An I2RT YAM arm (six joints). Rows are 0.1 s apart.
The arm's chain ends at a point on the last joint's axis. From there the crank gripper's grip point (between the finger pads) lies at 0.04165 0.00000 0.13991 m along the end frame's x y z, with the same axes.
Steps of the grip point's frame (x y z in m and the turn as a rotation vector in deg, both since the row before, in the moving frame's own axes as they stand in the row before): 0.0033, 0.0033, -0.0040, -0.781, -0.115, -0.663; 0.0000, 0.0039, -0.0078, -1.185, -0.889, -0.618; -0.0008, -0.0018, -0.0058, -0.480, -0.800, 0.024; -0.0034, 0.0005, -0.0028, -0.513, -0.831, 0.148; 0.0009, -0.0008, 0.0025, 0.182, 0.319, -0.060; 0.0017, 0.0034, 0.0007, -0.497, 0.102, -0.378
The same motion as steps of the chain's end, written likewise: 0.0036, 0.0019, -0.0041, -0.781, -0.115, -0.663; 0.0022, 0.0014, -0.0084, -1.185, -0.889, -0.618; 0.0012, -0.0030, -0.0064, -0.480, -0.800, 0.024; -0.0014, -0.0009, -0.0034, -0.513, -0.831, 0.148; 0.0001, -0.0003, 0.0027, 0.182, 0.319, -0.060; 0.0014, 0.0025, 0.0008, -0.497, 0.102, -0.378
